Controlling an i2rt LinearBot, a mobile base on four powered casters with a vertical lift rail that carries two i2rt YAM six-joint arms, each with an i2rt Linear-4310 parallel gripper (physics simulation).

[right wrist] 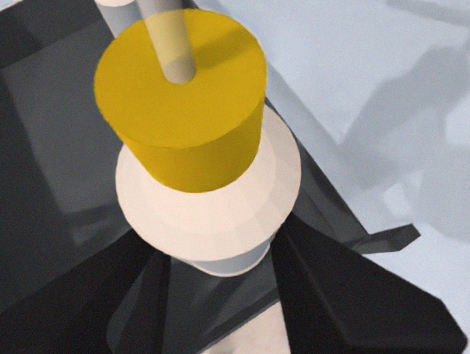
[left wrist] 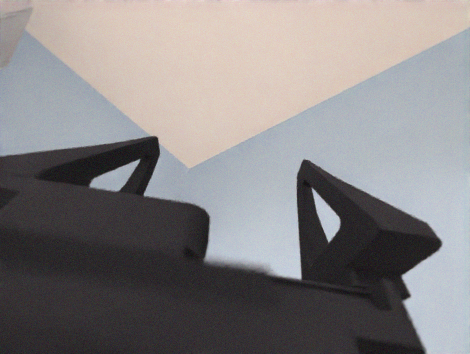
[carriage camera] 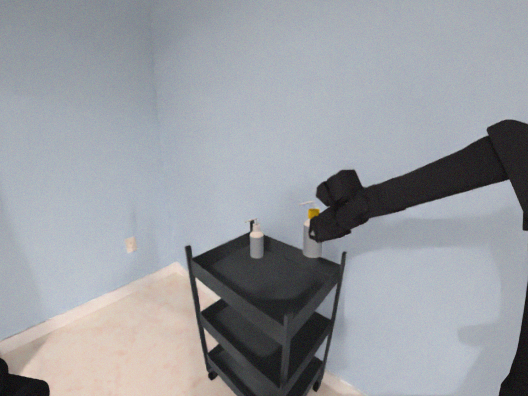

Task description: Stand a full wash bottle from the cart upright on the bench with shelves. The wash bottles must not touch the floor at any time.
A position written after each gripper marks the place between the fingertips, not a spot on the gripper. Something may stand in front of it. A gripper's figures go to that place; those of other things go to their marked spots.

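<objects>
The right gripper [right wrist: 217, 212] is 12 cm from the lens, while a dark three-tier cart [right wrist: 66, 208] stands 39 cm from the lens.
</objects>
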